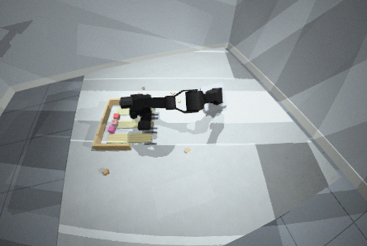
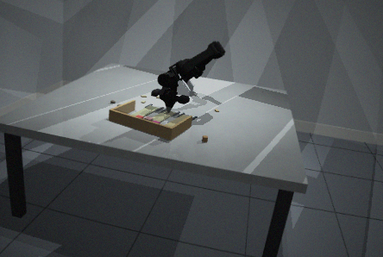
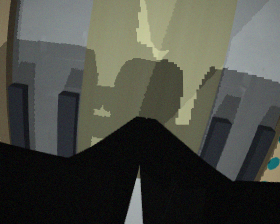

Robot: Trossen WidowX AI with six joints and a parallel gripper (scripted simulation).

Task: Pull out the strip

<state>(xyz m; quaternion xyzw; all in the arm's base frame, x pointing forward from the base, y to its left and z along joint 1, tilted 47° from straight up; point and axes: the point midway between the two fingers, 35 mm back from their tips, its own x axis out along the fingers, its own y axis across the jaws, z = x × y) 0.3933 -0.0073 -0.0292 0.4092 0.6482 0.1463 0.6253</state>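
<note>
Right now the pale strip is 8 cm ahead of my gripper tip and 3 cm to the right of it.
</note>
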